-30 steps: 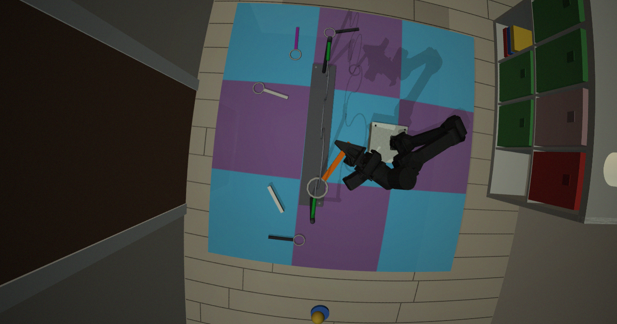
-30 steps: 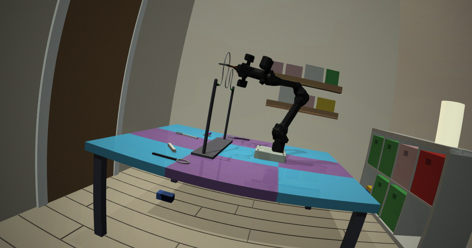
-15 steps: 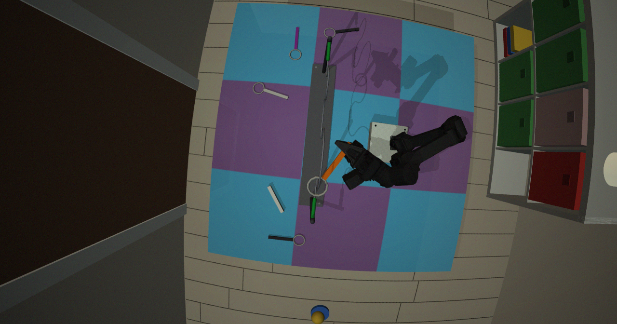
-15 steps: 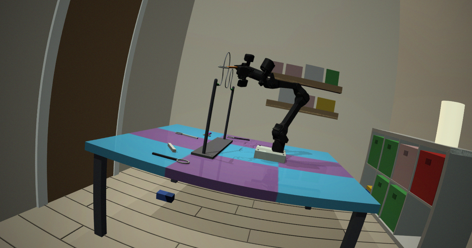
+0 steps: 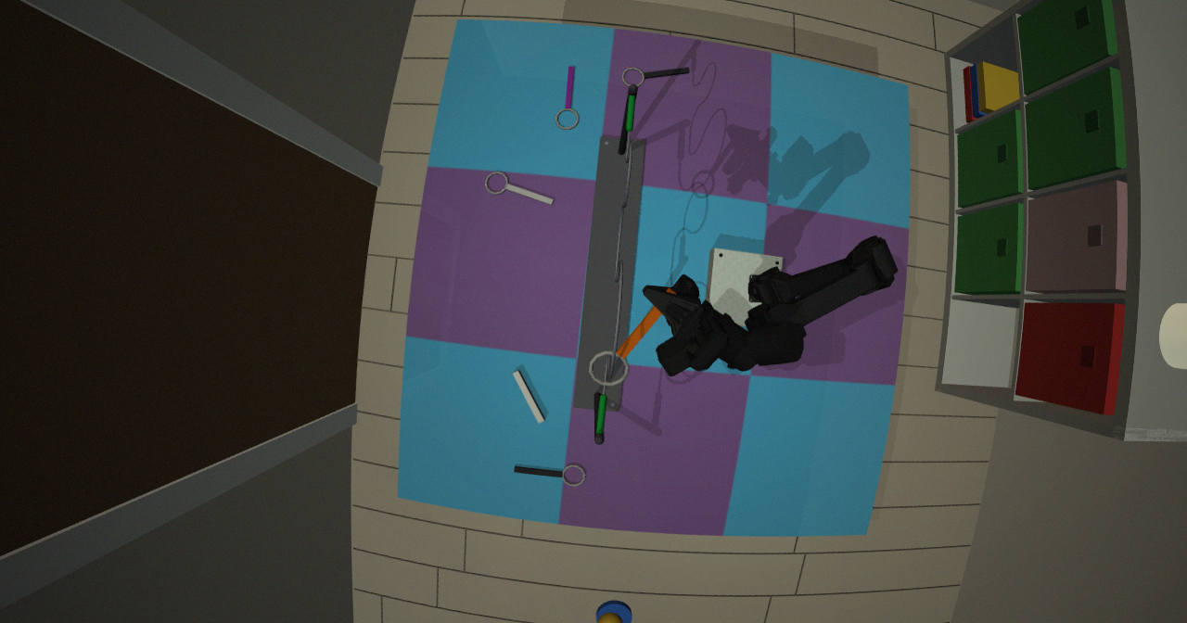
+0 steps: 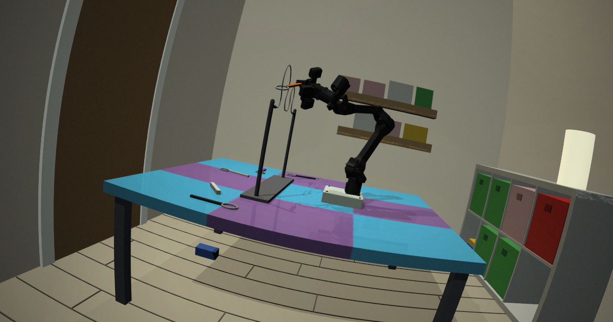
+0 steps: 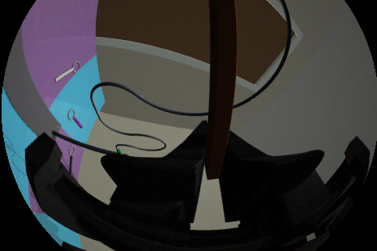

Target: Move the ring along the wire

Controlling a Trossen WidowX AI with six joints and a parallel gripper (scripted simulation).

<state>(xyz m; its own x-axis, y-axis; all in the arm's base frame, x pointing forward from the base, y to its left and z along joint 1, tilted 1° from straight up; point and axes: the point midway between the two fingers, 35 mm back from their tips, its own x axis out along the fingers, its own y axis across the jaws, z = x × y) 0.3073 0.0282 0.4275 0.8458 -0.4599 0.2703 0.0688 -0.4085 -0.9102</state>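
Right now my gripper tip is 8 cm to the right of the orange-handled ring, 4 cm above it and 2 cm short of it. Also, from my gripper tip: white bar: 48 cm below, 25 cm to the left, 22 cm ahead.
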